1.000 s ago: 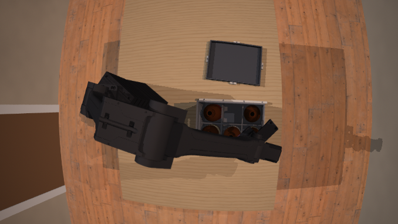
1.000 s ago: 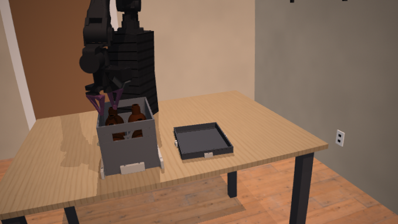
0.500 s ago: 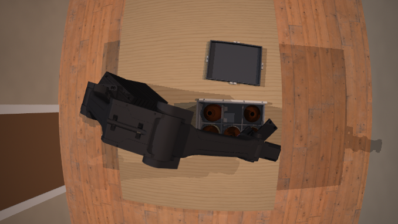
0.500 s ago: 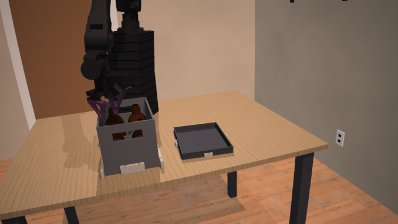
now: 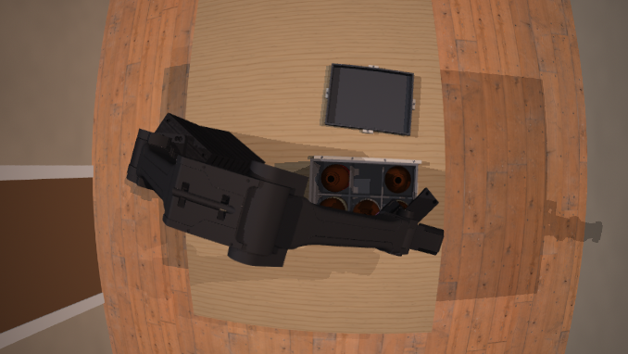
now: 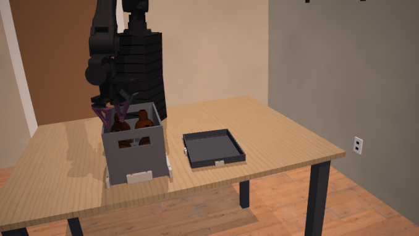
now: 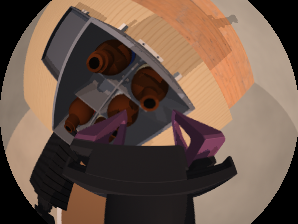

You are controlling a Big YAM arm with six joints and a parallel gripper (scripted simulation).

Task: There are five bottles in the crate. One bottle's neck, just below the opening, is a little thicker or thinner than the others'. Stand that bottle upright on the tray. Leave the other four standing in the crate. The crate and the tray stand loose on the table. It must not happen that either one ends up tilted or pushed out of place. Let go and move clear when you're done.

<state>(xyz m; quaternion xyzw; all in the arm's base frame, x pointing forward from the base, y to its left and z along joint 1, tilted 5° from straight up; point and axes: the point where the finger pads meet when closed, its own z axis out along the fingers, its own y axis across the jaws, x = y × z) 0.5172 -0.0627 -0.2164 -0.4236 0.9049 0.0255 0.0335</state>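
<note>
Right now my hand is 11 cm above the grey crate, 9 cm past it and 4 cm to the right of it. From my hand the other things lie so: dark tray: 32 cm to the left, 18 cm below, 12 cm behind.
</note>
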